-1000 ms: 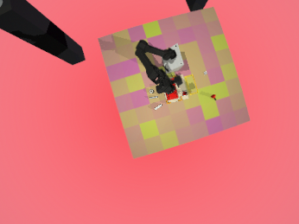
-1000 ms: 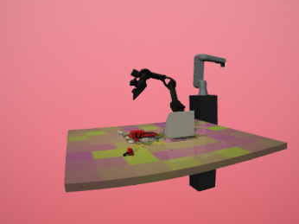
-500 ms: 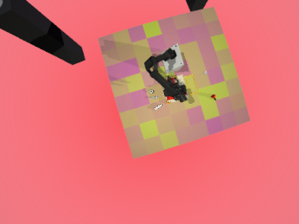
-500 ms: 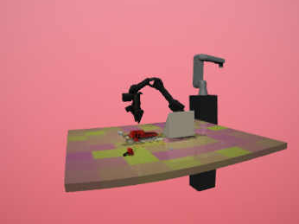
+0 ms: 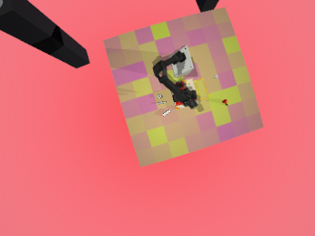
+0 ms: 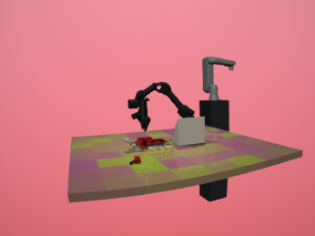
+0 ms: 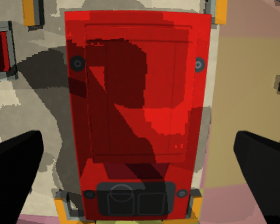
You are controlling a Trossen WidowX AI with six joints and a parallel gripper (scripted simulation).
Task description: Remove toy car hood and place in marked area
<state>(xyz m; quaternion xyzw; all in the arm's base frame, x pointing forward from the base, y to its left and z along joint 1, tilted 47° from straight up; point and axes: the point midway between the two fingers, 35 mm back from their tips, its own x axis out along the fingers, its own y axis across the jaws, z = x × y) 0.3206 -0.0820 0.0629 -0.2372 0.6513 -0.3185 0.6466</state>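
Now: the red hood 60 mm below my gripper tip.
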